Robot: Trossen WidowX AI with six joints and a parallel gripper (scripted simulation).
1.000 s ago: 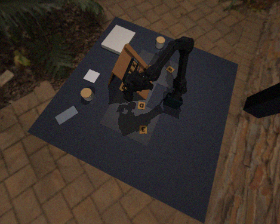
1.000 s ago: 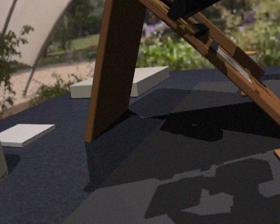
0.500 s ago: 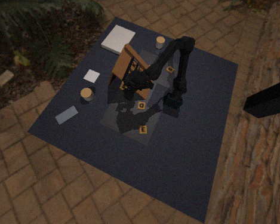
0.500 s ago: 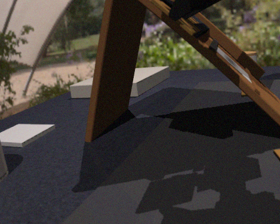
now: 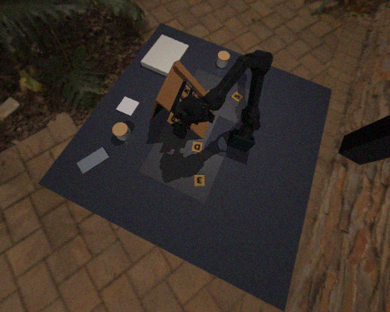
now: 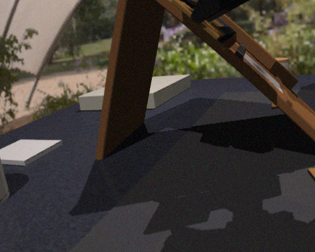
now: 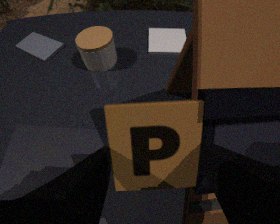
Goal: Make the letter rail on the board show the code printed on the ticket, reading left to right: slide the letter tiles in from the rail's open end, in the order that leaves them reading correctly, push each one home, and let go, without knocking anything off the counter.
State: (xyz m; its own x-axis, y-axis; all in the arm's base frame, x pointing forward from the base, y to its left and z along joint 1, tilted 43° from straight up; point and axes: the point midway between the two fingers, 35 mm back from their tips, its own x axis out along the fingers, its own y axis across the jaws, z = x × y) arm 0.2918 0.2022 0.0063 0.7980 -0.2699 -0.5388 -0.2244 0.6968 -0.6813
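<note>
The white ticket lies 3 cm behind my gripper tip, 12 cm to the right of it and 7 cm below it. From my gripper tip the other things lie so: grey card: 28 cm ahead, 36 cm to the left, 17 cm below; letter tile: right at my gripper tip; white card: 34 cm ahead, 17 cm below.
</note>
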